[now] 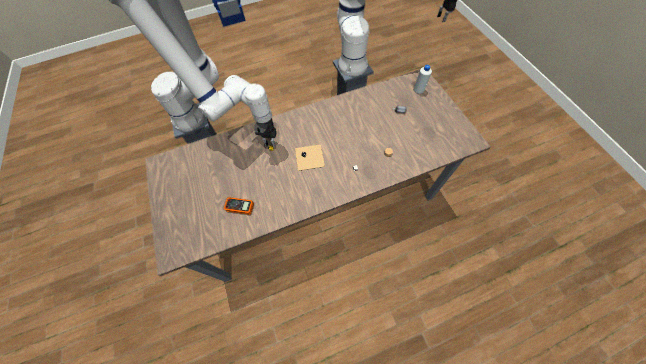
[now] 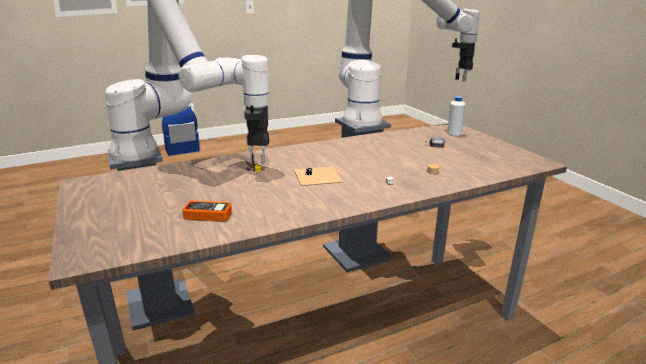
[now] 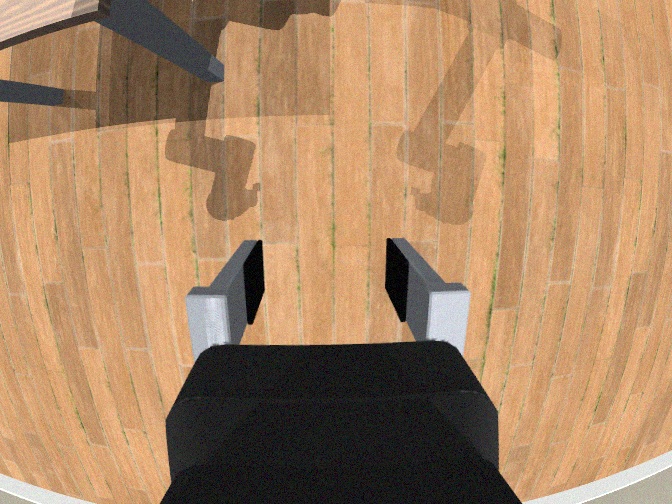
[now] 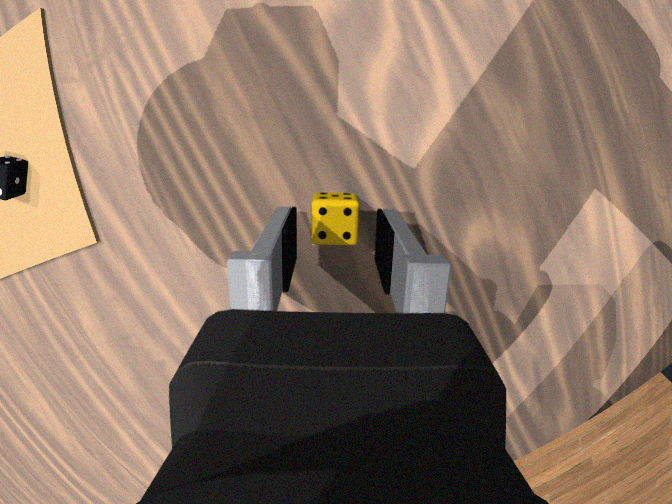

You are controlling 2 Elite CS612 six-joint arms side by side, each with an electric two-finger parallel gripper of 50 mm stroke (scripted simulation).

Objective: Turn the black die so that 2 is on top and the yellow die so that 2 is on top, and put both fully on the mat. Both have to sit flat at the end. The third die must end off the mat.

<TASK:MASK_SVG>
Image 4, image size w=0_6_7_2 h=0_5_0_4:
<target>right gripper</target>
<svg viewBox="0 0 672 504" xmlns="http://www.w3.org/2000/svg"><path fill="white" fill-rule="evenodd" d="M136 503L549 504L546 500L534 494L505 449L506 387L469 324L457 315L445 313L451 265L443 255L427 255L396 209L377 209L375 263L384 293L391 294L396 313L277 311L282 291L289 291L297 259L297 208L281 206L276 208L251 251L234 251L227 260L230 310L218 311L206 319L169 384L172 450L142 499Z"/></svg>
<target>tan mat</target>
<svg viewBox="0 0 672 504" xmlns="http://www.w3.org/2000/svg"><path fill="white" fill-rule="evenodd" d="M43 8L36 10L0 37L0 157L12 156L28 161L25 194L7 201L0 200L0 279L100 241L79 178L62 114Z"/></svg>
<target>yellow die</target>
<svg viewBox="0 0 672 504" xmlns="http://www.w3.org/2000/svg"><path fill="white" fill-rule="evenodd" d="M315 193L311 205L312 243L315 245L355 245L358 241L359 217L357 196L354 193Z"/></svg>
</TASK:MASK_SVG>
